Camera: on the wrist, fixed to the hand. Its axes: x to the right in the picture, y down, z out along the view.
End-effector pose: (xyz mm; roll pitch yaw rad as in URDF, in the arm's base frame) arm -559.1 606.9 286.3 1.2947 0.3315 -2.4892
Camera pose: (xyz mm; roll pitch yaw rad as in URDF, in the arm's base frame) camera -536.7 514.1 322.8 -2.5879 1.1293 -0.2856
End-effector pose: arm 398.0 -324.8 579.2 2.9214 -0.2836 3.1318
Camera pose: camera 398.6 -272.9 667.3 2.7083 -0.4072 -1.5176
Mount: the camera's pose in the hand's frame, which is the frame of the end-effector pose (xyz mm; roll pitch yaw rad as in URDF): 24.6 69.1 -71.2 -0.1080 0.6273 -1.5024
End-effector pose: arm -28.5 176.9 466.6 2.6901 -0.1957 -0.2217
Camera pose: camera -29.7 145.3 563.8 2.8045 -0.1842 1.3286
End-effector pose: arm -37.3 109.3 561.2 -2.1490 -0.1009 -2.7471
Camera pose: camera -99.1 189.1 544.8 0.5918 -1.5031 1.2292
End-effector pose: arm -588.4 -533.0 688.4 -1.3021 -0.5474 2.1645
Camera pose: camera -583.4 -450.6 628.2 0.4854 -0.5952 0.2526
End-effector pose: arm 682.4 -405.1 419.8 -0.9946 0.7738 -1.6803
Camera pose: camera 665.9 -353.0 333.4 -0.9656 -0.2188 -2.9501
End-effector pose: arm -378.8 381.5 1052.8 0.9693 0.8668 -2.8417
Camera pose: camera -377.3 279.6 1044.8 -1.7430 0.7590 0.2628
